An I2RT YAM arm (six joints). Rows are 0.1 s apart.
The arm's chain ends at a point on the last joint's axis. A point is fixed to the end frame.
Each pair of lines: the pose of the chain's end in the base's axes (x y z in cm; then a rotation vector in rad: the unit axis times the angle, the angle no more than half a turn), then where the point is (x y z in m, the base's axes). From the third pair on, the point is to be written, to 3 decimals.
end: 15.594 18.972 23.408 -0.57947 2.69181 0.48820
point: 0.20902 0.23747 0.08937
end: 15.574 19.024 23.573 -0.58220 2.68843 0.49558
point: 0.20880 0.23891 0.09132
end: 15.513 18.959 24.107 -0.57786 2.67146 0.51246
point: 0.210 0.241 0.098
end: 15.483 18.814 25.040 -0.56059 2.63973 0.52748
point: 0.214 0.242 0.110
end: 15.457 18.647 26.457 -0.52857 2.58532 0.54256
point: 0.221 0.243 0.129
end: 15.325 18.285 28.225 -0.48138 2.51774 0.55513
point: 0.230 0.242 0.153
